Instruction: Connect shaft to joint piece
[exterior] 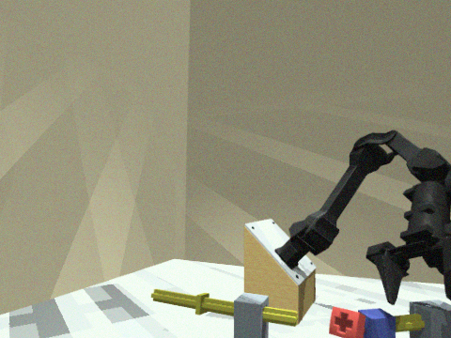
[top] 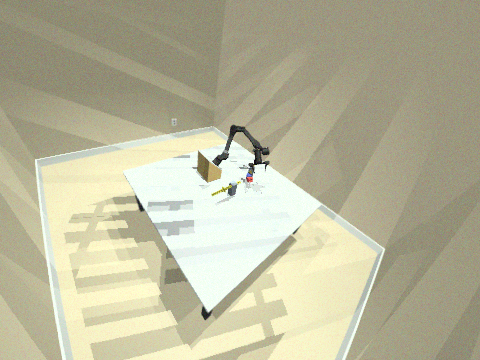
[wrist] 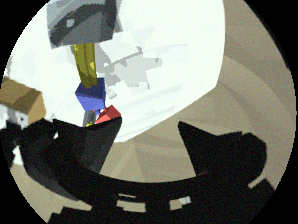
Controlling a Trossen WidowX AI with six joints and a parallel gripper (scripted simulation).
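Now: the red joint piece 90 mm to the right of my gripper tip, 60 mm below it and 20 mm behind it.
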